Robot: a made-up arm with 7 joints. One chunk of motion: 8 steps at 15 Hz.
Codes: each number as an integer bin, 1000 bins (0 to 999) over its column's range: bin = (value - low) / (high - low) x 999, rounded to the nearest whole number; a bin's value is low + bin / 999 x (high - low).
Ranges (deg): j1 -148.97..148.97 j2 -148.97..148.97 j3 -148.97..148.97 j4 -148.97..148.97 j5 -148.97..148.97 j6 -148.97..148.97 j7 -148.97..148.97
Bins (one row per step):
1: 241 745 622 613 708 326 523
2: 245 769 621 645 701 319 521
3: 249 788 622 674 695 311 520
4: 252 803 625 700 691 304 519
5: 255 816 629 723 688 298 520
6: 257 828 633 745 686 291 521
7: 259 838 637 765 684 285 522
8: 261 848 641 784 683 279 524
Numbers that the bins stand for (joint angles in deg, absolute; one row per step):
1: -77.09 73.22 36.53 33.85 62.18 -51.74 7.01
2: -75.90 80.38 36.24 43.39 60.10 -53.83 6.41
3: -74.71 86.04 36.53 52.04 58.31 -56.22 6.11
4: -73.81 90.52 37.43 59.80 57.11 -58.31 5.82
5: -72.92 94.39 38.62 66.66 56.22 -60.10 6.11
6: -72.32 97.97 39.81 73.22 55.62 -62.18 6.41
7: -71.73 100.95 41.01 79.18 55.02 -63.97 6.71
8: -71.13 103.94 42.20 84.85 54.73 -65.76 7.31

